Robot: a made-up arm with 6 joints.
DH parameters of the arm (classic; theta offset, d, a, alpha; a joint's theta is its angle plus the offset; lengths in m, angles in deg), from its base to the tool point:
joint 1: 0 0.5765 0 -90
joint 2: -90 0 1.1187 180
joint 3: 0 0 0 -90
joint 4: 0 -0.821 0 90
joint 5: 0 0.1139 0 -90
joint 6: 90 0 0 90
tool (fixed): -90 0 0 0
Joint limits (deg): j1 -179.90..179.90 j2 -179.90..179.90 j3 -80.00..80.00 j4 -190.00..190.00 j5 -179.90..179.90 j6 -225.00..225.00
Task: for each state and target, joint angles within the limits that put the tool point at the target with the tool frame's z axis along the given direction. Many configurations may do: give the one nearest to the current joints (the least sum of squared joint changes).
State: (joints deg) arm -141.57 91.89 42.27 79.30 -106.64 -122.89
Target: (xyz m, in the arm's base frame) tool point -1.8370 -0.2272 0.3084 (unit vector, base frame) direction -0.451 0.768 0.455
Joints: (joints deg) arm -170.02 84.68 53.40 33.95 -107.85 -88.21
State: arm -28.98 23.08 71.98 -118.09 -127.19 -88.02
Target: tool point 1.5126 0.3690 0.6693 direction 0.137 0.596 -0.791
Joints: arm 11.78 55.83 22.51 -117.46 -111.32 -45.89
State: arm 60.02 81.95 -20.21 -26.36 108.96 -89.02
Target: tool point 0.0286 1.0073 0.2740 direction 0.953 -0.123 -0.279
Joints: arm 94.52 62.35 -24.35 -18.63 110.17 -106.52
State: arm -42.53 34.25 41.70 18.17 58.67 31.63
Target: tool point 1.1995 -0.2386 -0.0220 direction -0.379 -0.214 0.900
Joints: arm -5.99 78.97 -4.02 10.01 106.78 -11.92
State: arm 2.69 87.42 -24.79 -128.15 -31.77 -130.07
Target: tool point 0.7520 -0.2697 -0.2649 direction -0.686 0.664 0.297
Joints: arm -21.83 93.92 -11.00 -104.89 -28.39 -97.19
